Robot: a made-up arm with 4 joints.
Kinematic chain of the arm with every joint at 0, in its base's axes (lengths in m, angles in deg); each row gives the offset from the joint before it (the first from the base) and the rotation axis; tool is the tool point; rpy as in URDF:
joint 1: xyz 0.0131 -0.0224 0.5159 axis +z
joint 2: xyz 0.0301 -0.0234 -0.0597 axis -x
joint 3: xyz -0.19 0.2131 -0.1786 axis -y
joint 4: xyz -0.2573 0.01 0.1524 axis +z
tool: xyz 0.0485 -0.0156 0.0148 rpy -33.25 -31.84 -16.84
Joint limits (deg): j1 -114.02..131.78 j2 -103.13..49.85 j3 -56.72..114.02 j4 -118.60..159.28
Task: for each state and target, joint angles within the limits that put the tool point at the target. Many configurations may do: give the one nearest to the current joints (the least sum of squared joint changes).
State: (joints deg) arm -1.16 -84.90 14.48 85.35
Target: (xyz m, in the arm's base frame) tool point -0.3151 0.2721 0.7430
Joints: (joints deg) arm -37.44 -102.56 23.68 78.20
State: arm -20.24 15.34 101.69 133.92
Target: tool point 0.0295 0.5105 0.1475
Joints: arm -45.07 -22.45 82.03 147.43
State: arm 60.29 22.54 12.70 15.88
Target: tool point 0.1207 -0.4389 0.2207
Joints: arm 115.14 33.81 30.27 10.44
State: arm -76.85 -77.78 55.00 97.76
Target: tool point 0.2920 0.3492 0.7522
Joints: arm -109.55 -99.12 41.59 76.48
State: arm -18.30 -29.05 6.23 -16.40
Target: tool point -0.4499 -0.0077 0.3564
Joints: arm 20.75 -5.39 24.82 -21.33
